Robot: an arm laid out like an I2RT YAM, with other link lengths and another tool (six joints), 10 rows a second.
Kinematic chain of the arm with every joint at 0, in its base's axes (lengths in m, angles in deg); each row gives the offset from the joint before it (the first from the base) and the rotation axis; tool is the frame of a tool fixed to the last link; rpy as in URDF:
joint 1: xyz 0 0 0.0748 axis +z
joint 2: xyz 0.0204 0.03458 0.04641 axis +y
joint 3: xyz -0.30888 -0.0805 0 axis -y
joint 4: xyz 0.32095 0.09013 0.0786 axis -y
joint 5: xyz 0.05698 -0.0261 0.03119 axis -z
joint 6: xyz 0.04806 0 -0.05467 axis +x
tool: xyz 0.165 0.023 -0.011 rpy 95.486 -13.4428 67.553
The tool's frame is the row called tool.
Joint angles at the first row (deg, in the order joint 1, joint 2, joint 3, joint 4, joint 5, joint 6):
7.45 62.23 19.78 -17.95 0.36 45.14
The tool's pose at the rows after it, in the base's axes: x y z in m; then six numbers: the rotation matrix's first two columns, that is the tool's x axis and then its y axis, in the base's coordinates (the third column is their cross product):
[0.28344 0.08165 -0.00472 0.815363 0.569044 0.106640 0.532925 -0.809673 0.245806]
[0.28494 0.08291 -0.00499 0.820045 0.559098 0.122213 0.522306 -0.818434 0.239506]
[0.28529 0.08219 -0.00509 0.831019 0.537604 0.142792 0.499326 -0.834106 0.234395]
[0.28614 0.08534 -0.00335 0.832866 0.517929 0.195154 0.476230 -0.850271 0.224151]
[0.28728 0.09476 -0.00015 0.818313 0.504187 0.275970 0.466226 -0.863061 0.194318]
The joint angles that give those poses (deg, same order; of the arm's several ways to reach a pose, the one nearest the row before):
7.43 61.96 19.16 -15.96 -0.63 46.17
7.45 61.92 18.74 -14.92 -0.93 47.06
7.38 61.06 17.78 -13.85 -0.88 48.56
7.38 59.00 15.76 -11.29 -1.78 50.30
7.20 56.58 12.97 -7.11 -4.63 52.08

